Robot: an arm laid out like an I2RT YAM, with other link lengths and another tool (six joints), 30 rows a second.
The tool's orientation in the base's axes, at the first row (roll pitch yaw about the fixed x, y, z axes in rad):
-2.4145, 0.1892, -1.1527
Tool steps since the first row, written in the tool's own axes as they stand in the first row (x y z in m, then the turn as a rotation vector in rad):
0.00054, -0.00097, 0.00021, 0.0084, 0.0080, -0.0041
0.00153, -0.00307, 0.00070, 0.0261, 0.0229, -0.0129
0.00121, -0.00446, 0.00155, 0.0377, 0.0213, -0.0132
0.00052, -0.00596, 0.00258, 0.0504, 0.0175, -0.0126
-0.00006, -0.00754, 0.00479, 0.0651, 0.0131, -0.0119
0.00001, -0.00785, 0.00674, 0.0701, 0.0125, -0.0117
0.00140, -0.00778, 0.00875, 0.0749, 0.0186, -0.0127
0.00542, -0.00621, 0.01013, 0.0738, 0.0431, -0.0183
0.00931, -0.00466, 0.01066, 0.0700, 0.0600, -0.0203
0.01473, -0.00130, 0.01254, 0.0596, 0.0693, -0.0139
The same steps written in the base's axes. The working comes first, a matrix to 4 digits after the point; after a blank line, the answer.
The tool's axes in the first row as the columns of a matrix, in the base's axes (used below as rounded here):
0.3988, -0.7335, 0.5504
-0.8976, -0.1891, 0.3983
-0.1881, -0.6528, -0.7338

0.00104, -0.00022, 0.00038, -0.0048, -0.0107, -0.0038
0.00325, -0.00051, 0.00120, -0.0135, -0.0329, -0.0104
0.00461, 0.00037, 0.00155, -0.0079, -0.0431, -0.0113
0.00600, 0.00169, 0.00190, 0.0003, -0.0536, -0.0117
0.00814, 0.00339, 0.00142, 0.0098, -0.0657, -0.0121
0.00947, 0.00416, 0.00018, 0.0123, -0.0699, -0.0128
0.01108, 0.00370, -0.00161, 0.0092, -0.0758, -0.0169
0.01229, 0.00034, -0.00440, -0.0123, -0.0817, -0.0286
0.01300, -0.00323, -0.00653, -0.0273, -0.0823, -0.0374
0.01373, -0.00798, -0.01112, -0.0347, -0.0721, -0.0462

